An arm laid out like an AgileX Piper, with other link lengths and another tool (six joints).
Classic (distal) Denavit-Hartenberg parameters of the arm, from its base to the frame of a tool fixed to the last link. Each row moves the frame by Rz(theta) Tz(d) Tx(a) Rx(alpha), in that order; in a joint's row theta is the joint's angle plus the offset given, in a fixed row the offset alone. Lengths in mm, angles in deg.
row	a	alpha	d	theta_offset
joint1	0	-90	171	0
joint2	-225.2	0	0	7.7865
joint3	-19.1	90	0	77.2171
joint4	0	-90	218.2	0
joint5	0	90	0	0
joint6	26.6	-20.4	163	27.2
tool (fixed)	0	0	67.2	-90
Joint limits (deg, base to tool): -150..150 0..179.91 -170..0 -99.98..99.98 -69.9..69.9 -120..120
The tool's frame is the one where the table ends.
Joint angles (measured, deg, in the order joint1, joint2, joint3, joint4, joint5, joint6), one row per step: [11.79, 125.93, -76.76, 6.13, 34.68, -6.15]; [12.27, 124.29, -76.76, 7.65, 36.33, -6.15]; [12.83, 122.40, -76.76, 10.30, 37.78, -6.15]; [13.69, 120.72, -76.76, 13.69, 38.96, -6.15]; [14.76, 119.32, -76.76, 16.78, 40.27, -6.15]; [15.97, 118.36, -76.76, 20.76, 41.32, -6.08]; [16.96, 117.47, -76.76, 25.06, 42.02, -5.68]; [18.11, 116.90, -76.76, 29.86, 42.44, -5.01]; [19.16, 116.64, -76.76, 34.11, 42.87, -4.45]
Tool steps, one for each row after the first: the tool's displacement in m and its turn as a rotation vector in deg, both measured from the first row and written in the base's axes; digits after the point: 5 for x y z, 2 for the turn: [-0.00198, 0.00703, 0.01036, 1.21, 0.26, -0.42]; [-0.00291, 0.01784, 0.02333, 3.40, 0.27, -1.44]; [-0.00453, 0.03244, 0.03614, 6.21, 0.40, -2.56]; [-0.00850, 0.04736, 0.04738, 8.79, 0.94, -3.16]; [-0.01325, 0.06517, 0.05752, 12.03, 1.90, -4.19]; [-0.01612, 0.08248, 0.06859, 15.64, 2.77, -5.93]; [-0.01895, 0.10144, 0.07933, 19.62, 3.97, -8.09]; [-0.02233, 0.11781, 0.08796, 23.05, 5.41, -9.93]
